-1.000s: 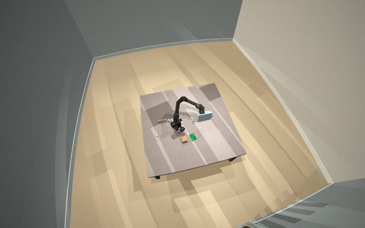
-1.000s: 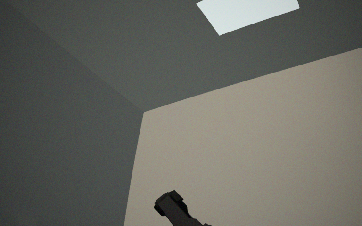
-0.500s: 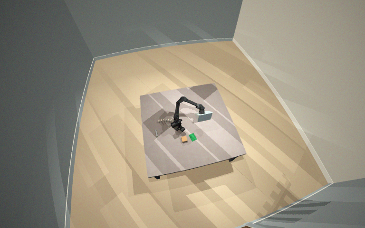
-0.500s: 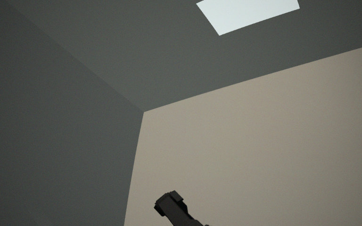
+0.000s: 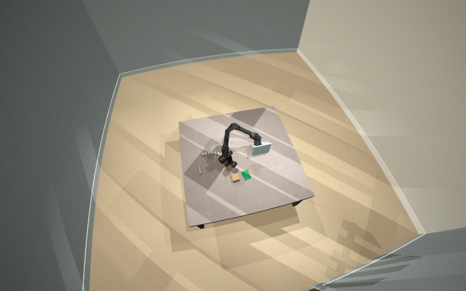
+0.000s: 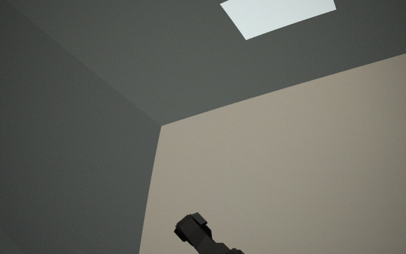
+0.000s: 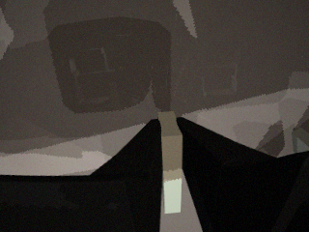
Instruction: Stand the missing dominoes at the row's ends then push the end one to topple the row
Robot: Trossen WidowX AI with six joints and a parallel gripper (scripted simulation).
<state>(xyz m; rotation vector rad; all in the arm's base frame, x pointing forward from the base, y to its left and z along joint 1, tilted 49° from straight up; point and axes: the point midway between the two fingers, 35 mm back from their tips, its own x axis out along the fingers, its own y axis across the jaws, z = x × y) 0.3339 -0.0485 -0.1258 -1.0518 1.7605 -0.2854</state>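
Now: gripper tip 17 cm to the right of the green flat tile, 14 cm past it and 1 cm above it.
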